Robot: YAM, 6 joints.
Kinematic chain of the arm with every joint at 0, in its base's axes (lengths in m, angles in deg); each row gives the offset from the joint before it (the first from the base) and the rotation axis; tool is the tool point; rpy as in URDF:
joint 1: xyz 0 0 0.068 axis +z
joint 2: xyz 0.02 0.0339 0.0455 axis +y
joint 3: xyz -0.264 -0.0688 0 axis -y
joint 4: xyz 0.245 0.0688 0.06 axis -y
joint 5: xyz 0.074 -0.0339 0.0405 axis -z
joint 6: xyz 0.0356 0 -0.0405 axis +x
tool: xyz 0 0 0 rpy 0 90 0
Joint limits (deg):
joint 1: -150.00..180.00
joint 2: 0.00..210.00
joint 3: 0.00..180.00
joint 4: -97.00..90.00
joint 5: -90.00..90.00
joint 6: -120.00..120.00
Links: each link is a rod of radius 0.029 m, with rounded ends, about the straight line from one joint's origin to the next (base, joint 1, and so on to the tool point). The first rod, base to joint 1, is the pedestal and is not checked.
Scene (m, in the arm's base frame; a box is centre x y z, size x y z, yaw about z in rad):
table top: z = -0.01
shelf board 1: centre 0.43 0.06 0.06 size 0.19 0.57 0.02 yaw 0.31
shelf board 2: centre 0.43 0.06 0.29 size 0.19 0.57 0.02 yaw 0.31
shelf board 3: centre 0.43 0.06 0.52 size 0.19 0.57 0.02 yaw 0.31
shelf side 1: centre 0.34 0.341 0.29 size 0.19 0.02 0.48 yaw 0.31
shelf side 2: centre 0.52 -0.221 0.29 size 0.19 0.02 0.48 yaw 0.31
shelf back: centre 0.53 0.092 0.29 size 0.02 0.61 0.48 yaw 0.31
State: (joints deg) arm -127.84 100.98 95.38 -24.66 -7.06 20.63
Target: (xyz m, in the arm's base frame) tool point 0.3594 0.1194 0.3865
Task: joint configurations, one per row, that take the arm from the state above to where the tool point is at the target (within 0.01 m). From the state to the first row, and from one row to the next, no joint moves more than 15 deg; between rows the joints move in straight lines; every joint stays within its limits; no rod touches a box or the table.
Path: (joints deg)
1: -113.40 100.27 95.20 -24.89 -8.37 20.63
2: -98.97 99.55 95.02 -25.12 -9.67 20.63
3: -84.53 98.84 94.83 -25.35 -10.98 20.63
4: -70.09 98.13 94.65 -25.58 -12.28 20.63
5: -55.66 97.41 94.47 -25.81 -13.59 20.63
6: -41.22 96.70 94.29 -26.04 -14.89 20.63
7: -26.78 95.99 94.11 -26.27 -16.20 20.63
8: -12.35 95.27 93.92 -26.50 -17.50 20.63
9: 2.09 94.56 93.74 -26.73 -18.81 20.63
10: 16.53 93.85 93.56 -26.96 -20.11 20.63

